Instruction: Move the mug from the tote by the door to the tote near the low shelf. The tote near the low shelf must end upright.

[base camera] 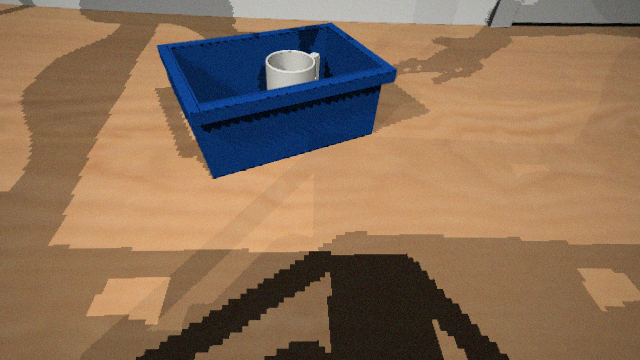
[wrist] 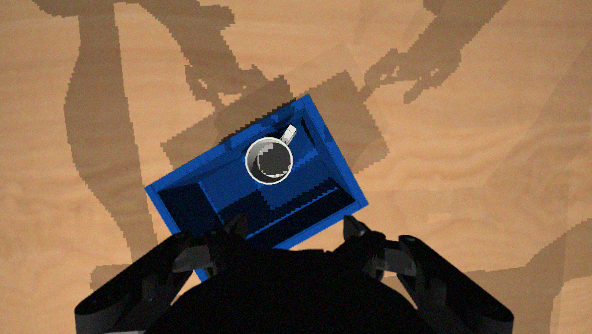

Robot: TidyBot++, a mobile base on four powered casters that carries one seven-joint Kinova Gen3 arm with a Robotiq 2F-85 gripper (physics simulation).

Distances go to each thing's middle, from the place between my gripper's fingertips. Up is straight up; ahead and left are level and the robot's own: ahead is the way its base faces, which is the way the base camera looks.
Labels:
My gripper is now 190 mm above the mug [base camera: 284,68], 70 mm short of it and 30 mm to the right of it.

